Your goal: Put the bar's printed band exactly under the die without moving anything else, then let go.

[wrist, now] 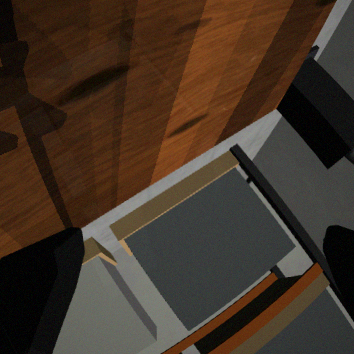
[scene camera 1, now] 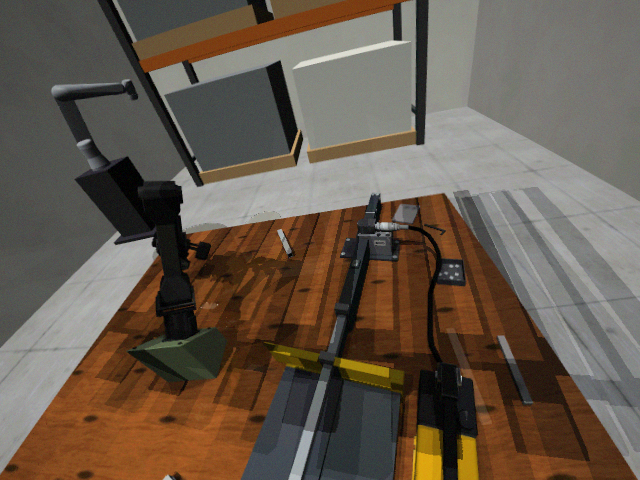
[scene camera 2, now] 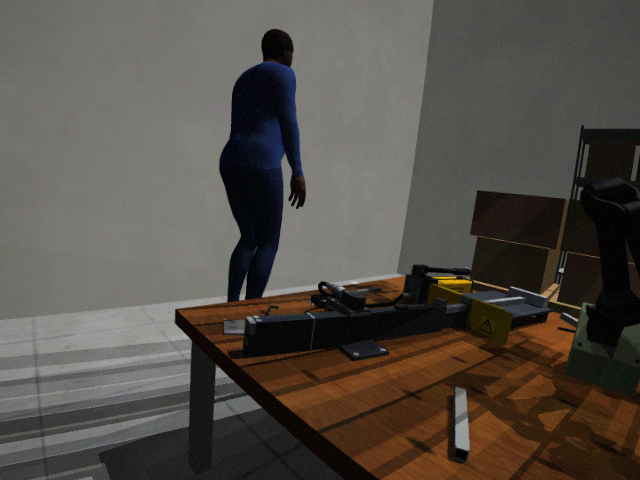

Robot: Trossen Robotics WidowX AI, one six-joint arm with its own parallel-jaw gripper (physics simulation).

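Places are measured from the arm's base along level axes (x ahead, y left, z up), in metres.
Where they show: gripper, fingertip midpoint: (wrist: 209,241); arm's base at its link origin: (scene camera 1: 181,336) (scene camera 2: 603,332).
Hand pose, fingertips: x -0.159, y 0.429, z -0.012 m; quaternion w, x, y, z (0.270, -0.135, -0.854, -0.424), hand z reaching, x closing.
Things, the pixels of their top centre, and the offset from my fingertips. "pt": a spot on its surface instead.
- short pale bar at its top centre: (scene camera 2: 461,414) (scene camera 1: 284,240) 0.366 m ahead, 0.012 m left, 0.083 m down
- small grey block at a spot on its surface: (scene camera 1: 379,244) pt 0.709 m ahead, 0.152 m right, 0.050 m down
- yellow-black unit at a spot on its surface: (scene camera 1: 447,408) pt 0.709 m ahead, 0.653 m right, 0.030 m up
- black cable at a spot on its surface: (scene camera 1: 430,310) pt 0.785 m ahead, 0.397 m right, 0.091 m down
- dark spotted plate at a spot on its surface: (scene camera 1: 452,272) pt 0.896 m ahead, 0.277 m right, 0.101 m down
- pale strip at its top centre: (scene camera 1: 513,366) (scene camera 2: 369,289) 0.901 m ahead, 0.561 m right, 0.094 m down
- clear plate at its top centre: (scene camera 2: 248,326) (scene camera 1: 406,212) 0.861 m ahead, 0.058 m left, 0.098 m down
A short pale bar (scene camera 1: 284,243) (scene camera 2: 461,423) lies flat on the brown table, left of the long dark rail (scene camera 1: 352,281) (scene camera 2: 284,333); a printed band cannot be made out clearly on it. A small grey block (scene camera 1: 379,244) sits beside the rail with a cabled fitting on it. Which part is the die cannot be told. My gripper (wrist: 209,241) is open and empty, with its fingers at the two sides of the wrist view. In scene camera 1 it is partly hidden behind the arm, above the table and left of the bar. The bar does not show in the wrist view.
Yellow guard plate (scene camera 1: 361,369) (scene camera 2: 485,320) crosses the rail. A yellow-black unit (scene camera 1: 447,408), black cable (scene camera 1: 430,310), dark spotted plate (scene camera 1: 452,272), pale strip (scene camera 1: 514,369) and clear plate (scene camera 1: 406,212) are on the right. A person (scene camera 2: 261,129) stands beyond the table.
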